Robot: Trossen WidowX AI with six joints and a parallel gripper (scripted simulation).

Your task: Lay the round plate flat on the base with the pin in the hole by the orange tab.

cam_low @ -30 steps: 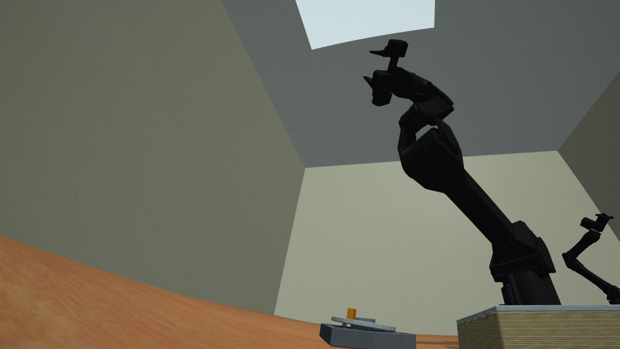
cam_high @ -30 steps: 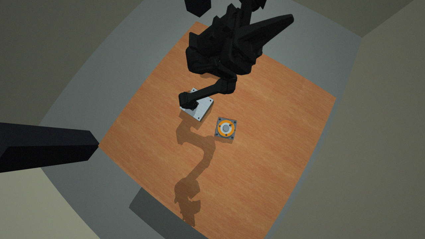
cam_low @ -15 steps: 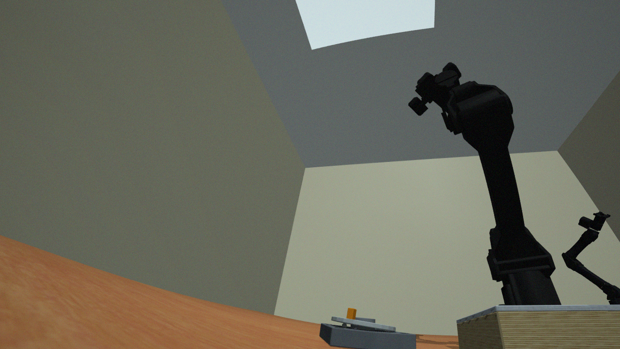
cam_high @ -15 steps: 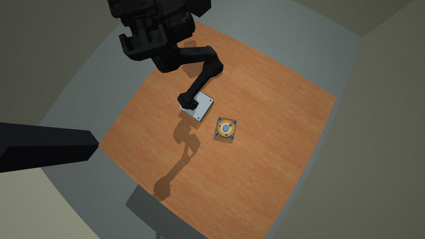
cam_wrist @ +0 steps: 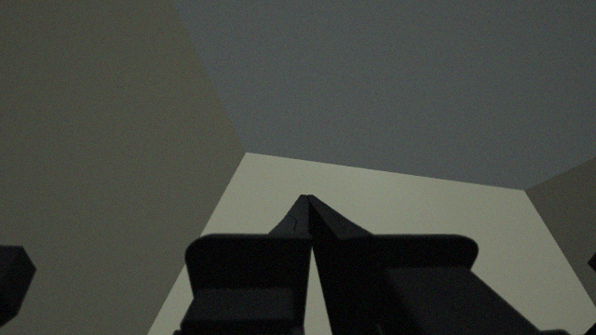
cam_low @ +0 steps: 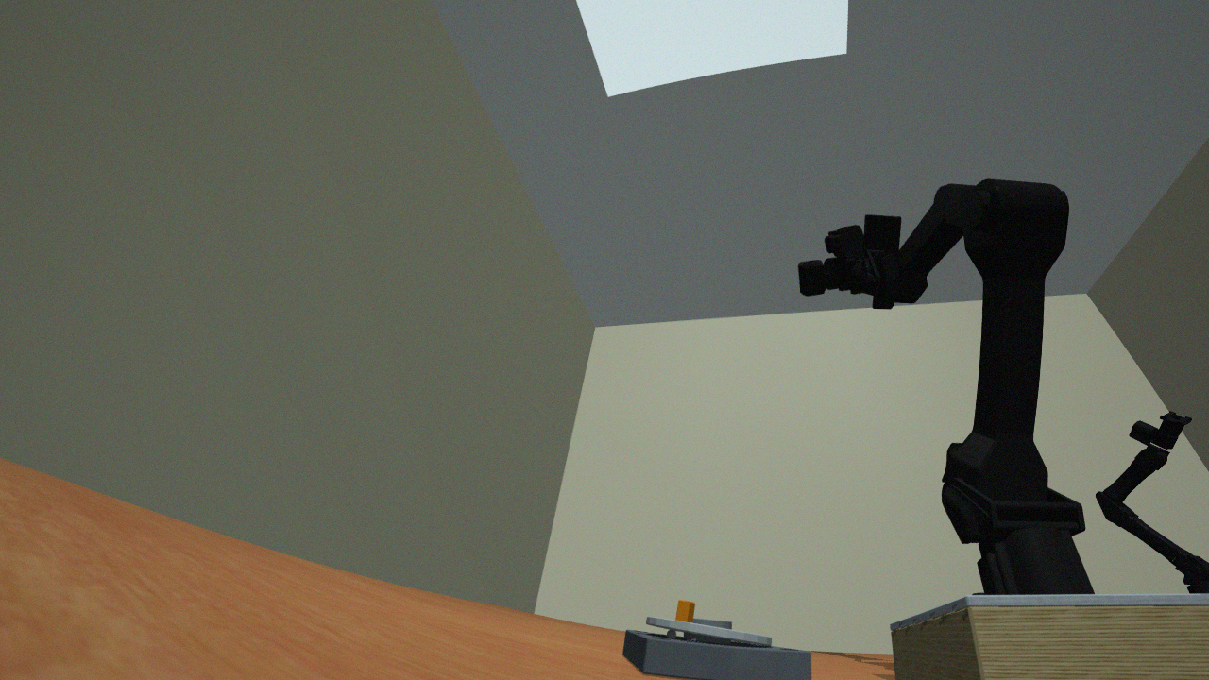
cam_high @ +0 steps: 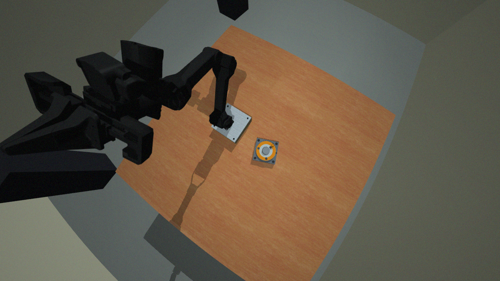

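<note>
Right now the round plate is 640 mm below my gripper tip, 260 mm to the left of it and 190 mm ahead of it. The rest, counted from my gripper tip: base 660 mm below, 240 mm to the left, 180 mm ahead.
</note>
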